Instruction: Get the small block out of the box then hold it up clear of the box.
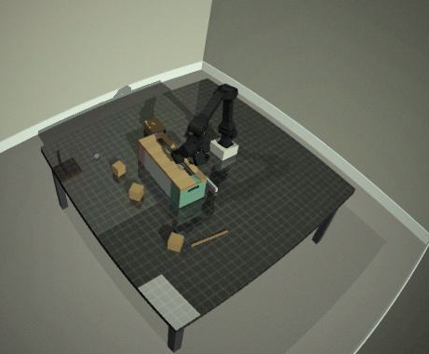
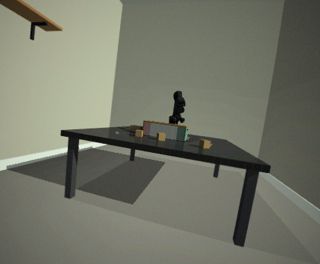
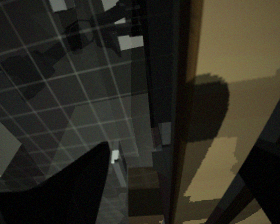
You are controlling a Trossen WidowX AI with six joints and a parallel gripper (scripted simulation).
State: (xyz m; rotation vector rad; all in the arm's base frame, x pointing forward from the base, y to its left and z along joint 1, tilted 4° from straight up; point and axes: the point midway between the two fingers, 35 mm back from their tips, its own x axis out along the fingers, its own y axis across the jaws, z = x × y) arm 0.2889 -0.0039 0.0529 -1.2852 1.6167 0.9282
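My gripper tip is now 3 cm short of the long box, 3 cm to the left of it and 3 cm above it. The rest, counted from my gripper tip: small grey bit (27 cm ahead, 41 cm to the right, 9 cm below); then thin stick (20 cm ahead, 34 cm to the left, 9 cm below); then tan block (4 cm ahead, 5 cm to the right, 1 cm below).
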